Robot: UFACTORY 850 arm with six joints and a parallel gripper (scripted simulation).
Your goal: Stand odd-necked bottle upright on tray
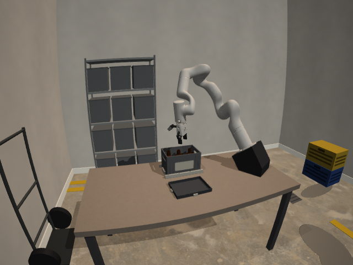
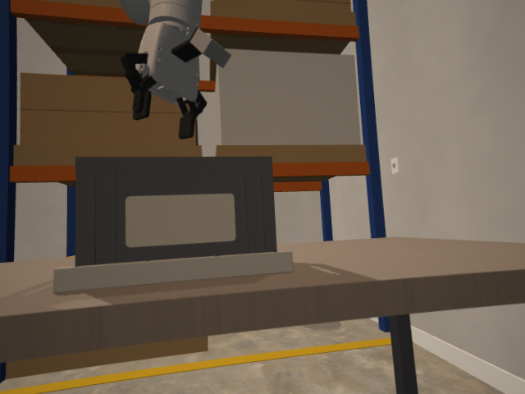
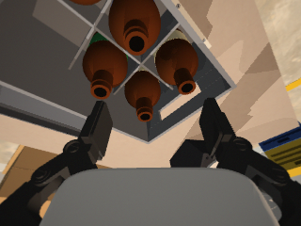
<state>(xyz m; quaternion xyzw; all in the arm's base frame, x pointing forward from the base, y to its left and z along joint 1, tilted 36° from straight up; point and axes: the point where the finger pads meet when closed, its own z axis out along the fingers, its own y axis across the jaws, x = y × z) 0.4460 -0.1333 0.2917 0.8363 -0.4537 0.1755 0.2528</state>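
Right now my hand is 16 cm above the dark grey crate, 3 cm short of it and 2 cm to the right of it. Round my hand: black tray: 29 cm to the left, 23 cm below, 13 cm ahead; then bottle: 16 cm below, 7 cm behind.
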